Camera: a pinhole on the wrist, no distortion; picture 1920 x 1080 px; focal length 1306.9 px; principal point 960.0 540.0 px. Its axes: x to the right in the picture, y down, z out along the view. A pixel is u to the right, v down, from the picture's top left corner.
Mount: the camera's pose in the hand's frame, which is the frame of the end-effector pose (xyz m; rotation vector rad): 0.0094 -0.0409 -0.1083 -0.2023 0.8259 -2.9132
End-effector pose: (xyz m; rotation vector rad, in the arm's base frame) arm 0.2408 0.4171 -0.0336 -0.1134 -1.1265 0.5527
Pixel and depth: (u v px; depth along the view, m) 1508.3 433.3 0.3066
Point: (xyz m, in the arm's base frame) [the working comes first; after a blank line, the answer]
In the camera's frame: 0.1286 -0.0250 0.3066

0.1344 0.1827 0.0552
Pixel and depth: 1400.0 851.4 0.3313
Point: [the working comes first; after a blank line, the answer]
In the camera's frame: 0.1115 0.0789 0.3313

0.2100 0.1178 0.0974
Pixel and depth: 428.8 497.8 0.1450
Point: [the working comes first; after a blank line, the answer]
In the camera's frame: -0.0589 -0.0047 0.1450

0.2968 0.3688 0.0821
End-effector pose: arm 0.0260 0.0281 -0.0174 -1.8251 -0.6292 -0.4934
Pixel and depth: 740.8 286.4 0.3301
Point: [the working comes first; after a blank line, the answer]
In the camera's frame: -0.0554 -0.0641 0.3301

0.0242 0.2761 0.0941
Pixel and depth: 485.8 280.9 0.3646
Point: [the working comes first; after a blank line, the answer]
In the camera's frame: -0.1323 -0.0723 0.3646

0.0873 0.3152 0.1348
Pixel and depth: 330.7 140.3 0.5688
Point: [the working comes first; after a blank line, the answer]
In the camera's frame: -0.2739 -0.1740 0.5688

0.2219 0.5454 0.1659
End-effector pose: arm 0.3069 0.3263 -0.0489 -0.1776 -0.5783 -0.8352
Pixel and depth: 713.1 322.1 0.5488
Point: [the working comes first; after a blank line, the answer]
In the camera's frame: -0.1037 -0.0915 0.5488

0.0743 0.1929 0.3663
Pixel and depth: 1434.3 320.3 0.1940
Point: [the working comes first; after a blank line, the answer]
In the camera's frame: 0.0704 -0.0326 0.1940

0.1662 0.2943 -0.0091
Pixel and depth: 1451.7 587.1 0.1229
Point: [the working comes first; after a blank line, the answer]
In the camera's frame: 0.0462 0.0044 0.1229

0.2144 0.2600 -0.0684
